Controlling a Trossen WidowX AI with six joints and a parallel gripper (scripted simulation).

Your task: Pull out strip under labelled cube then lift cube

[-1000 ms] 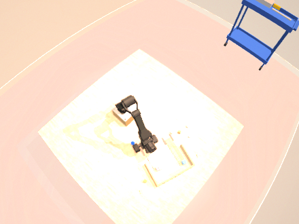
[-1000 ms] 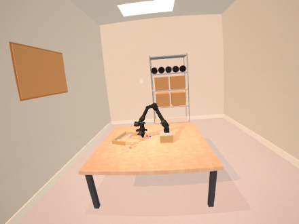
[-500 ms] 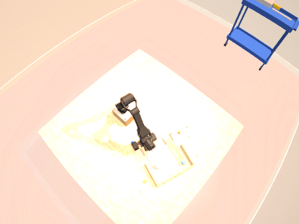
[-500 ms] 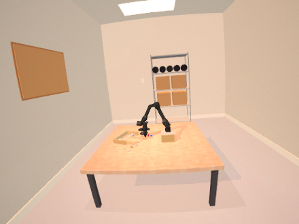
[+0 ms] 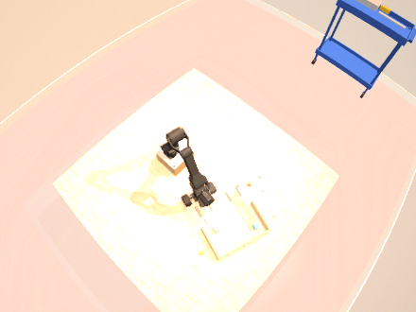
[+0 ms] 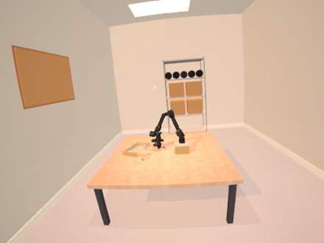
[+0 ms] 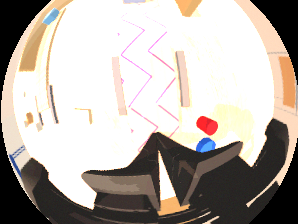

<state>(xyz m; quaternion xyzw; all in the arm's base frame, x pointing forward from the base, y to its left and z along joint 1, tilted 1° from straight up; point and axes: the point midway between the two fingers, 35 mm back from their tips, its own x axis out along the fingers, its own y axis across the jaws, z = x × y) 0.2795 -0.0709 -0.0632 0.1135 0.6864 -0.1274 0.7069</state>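
My gripper tip is 18 cm short of the labelled cube, 6 cm to the left of it and 2 cm below it.
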